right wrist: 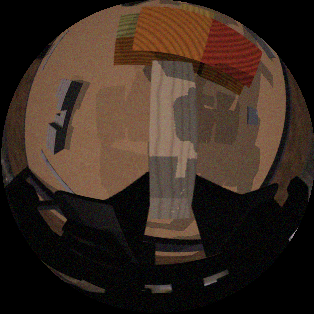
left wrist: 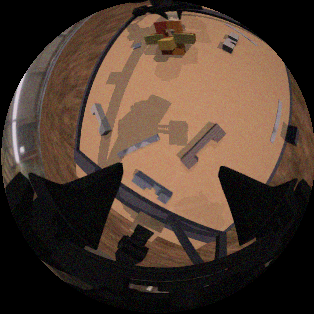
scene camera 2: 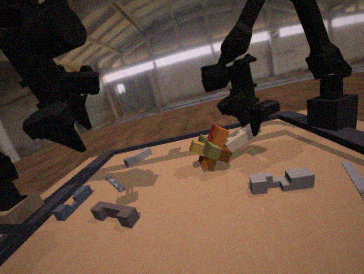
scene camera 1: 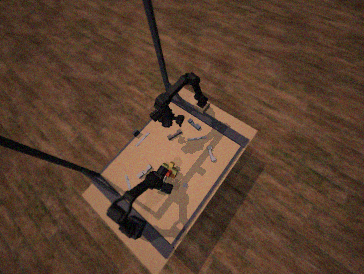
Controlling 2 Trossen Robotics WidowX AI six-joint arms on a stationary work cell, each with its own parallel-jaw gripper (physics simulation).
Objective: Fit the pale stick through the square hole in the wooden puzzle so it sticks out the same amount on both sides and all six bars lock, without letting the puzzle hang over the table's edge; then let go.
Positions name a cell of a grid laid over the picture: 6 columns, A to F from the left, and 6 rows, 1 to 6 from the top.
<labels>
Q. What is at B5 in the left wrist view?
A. My left gripper.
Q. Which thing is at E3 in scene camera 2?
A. My right gripper.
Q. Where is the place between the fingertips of my left gripper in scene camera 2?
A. B4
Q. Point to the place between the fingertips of my right gripper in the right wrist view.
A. At D4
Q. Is my left gripper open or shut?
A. Open.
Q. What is my left gripper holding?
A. Nothing.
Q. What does my right gripper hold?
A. A pale stick.
</labels>
